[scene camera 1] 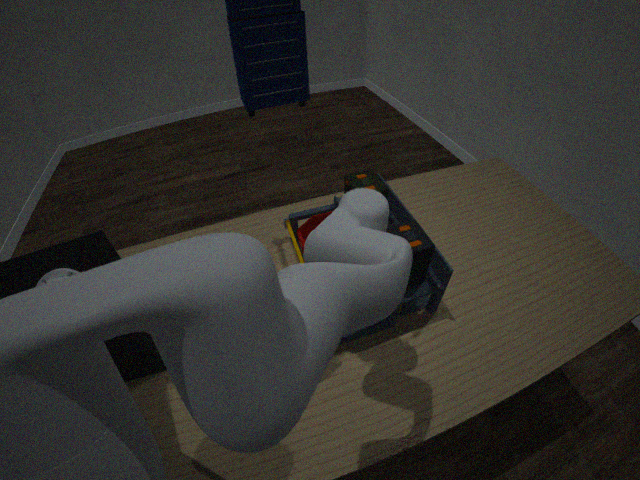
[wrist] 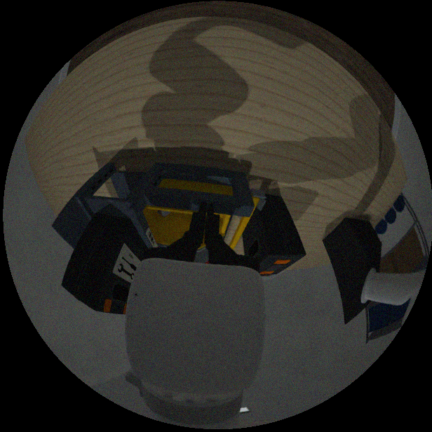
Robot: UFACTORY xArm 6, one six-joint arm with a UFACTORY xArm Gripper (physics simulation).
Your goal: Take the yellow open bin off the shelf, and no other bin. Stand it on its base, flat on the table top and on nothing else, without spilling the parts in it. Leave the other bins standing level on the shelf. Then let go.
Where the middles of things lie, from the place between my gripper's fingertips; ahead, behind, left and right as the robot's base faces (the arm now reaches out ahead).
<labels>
I see the yellow open bin (wrist: 166, 230) 6 cm to the left of my hand, 4 cm below it and 4 cm ahead of it. Round my hand: black case (wrist: 270, 236) (11 cm behind, 7 cm to the left, 2 cm below).
</labels>
